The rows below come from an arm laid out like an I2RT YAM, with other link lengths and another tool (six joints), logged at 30 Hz.
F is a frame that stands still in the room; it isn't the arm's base.
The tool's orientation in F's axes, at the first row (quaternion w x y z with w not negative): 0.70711 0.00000 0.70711 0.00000
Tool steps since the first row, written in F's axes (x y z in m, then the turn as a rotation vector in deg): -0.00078 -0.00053 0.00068 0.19 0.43 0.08; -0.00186 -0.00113 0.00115 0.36 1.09 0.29; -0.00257 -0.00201 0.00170 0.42 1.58 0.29; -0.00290 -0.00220 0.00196 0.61 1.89 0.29; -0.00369 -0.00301 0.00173 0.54 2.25 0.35; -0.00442 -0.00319 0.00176 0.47 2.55 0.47; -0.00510 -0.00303 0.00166 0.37 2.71 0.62; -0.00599 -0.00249 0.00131 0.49 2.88 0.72; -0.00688 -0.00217 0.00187 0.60 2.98 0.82
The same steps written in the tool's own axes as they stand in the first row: -0.00068 -0.00053 -0.00078 -0.08 0.43 0.19; -0.00115 -0.00113 -0.00186 -0.29 1.09 0.36; -0.00170 -0.00201 -0.00257 -0.29 1.58 0.42; -0.00196 -0.00220 -0.00290 -0.29 1.89 0.61; -0.00173 -0.00301 -0.00369 -0.35 2.25 0.54; -0.00176 -0.00319 -0.00442 -0.47 2.55 0.47; -0.00166 -0.00303 -0.00510 -0.62 2.71 0.37; -0.00131 -0.00249 -0.00599 -0.72 2.88 0.49; -0.00187 -0.00217 -0.00688 -0.82 2.98 0.60
